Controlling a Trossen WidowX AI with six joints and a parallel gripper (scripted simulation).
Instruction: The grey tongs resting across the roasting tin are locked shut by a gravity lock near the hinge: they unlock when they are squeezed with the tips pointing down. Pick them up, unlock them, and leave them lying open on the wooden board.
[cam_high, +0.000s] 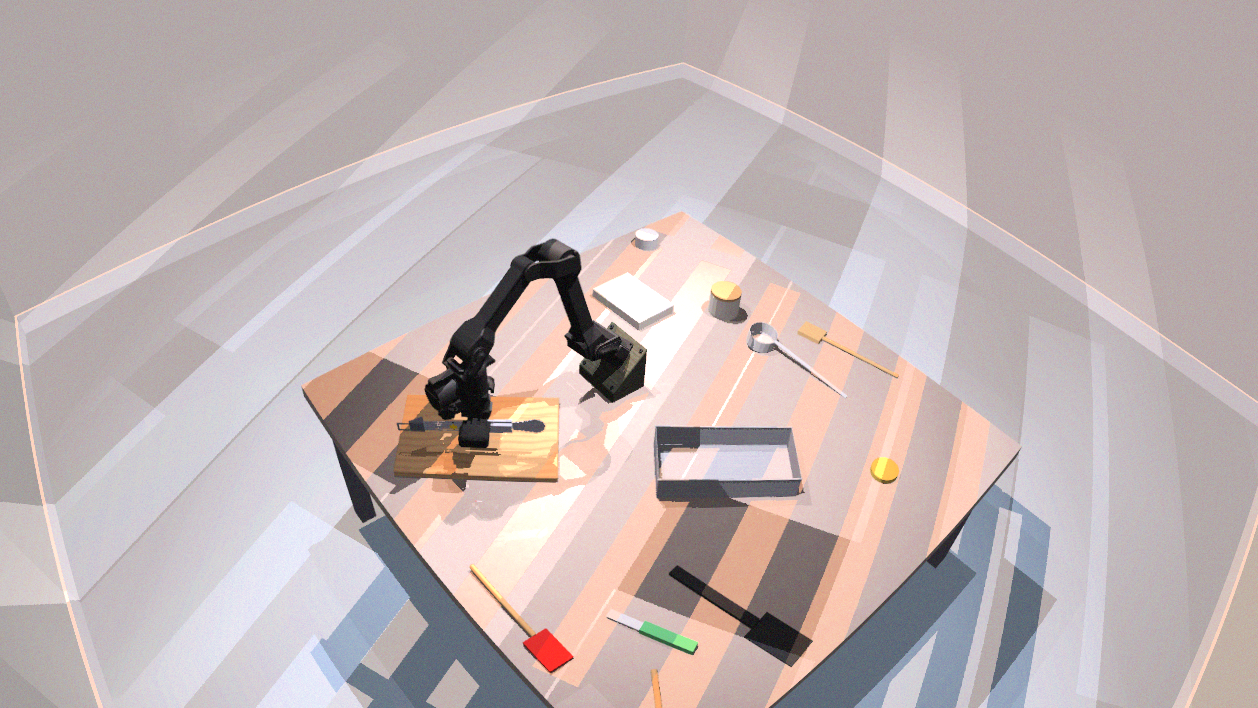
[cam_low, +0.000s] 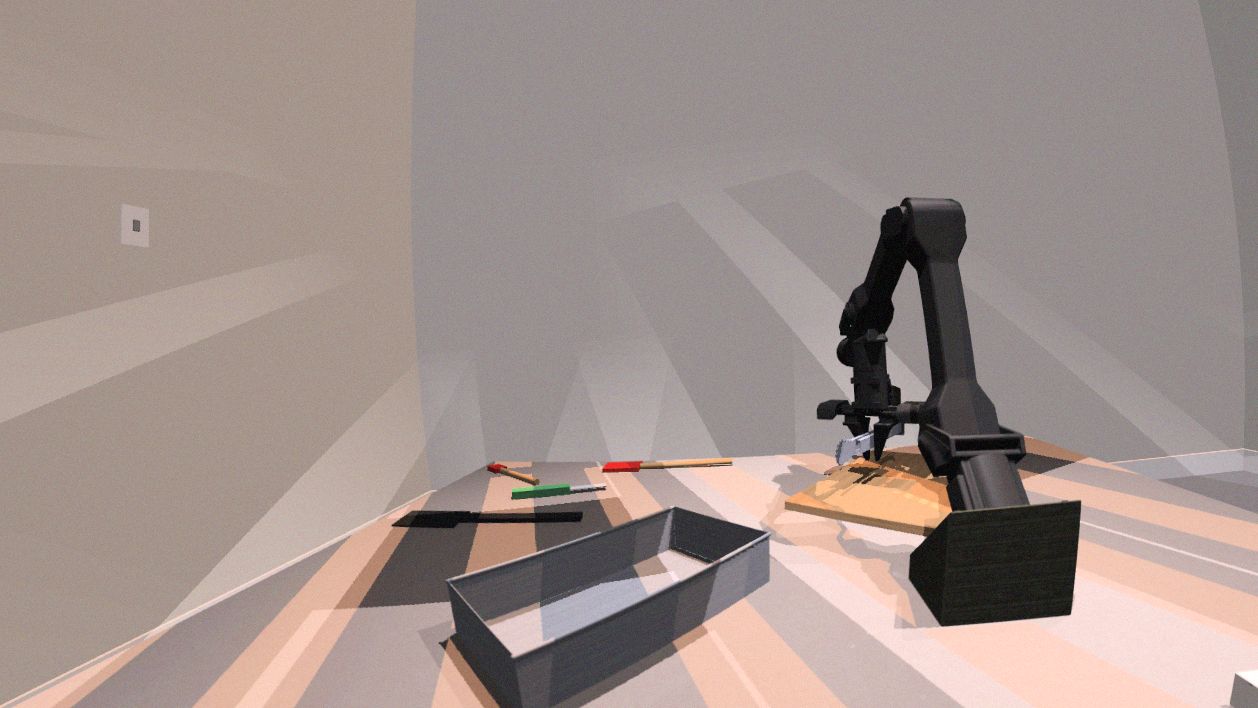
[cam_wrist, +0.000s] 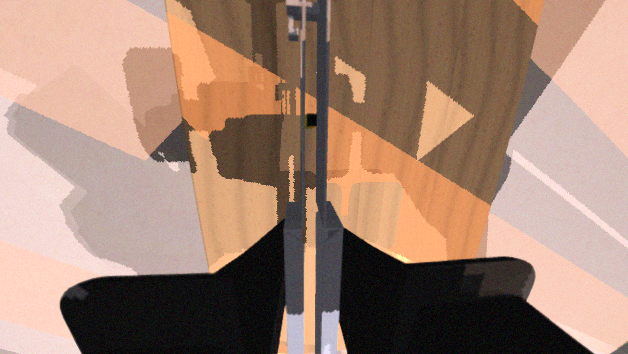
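Now: gripper tip 4 cm past the wooden board, 2 cm to the right of it and 4 cm above it. Also, from my gripper tip: grey roasting tin (39 cm ahead, 35 cm to the left, 2 cm below); red spatula (40 cm ahead, 23 cm to the right, 4 cm below); yellow lock piece (4 cm behind, 4 cm to the right, 4 cm above).
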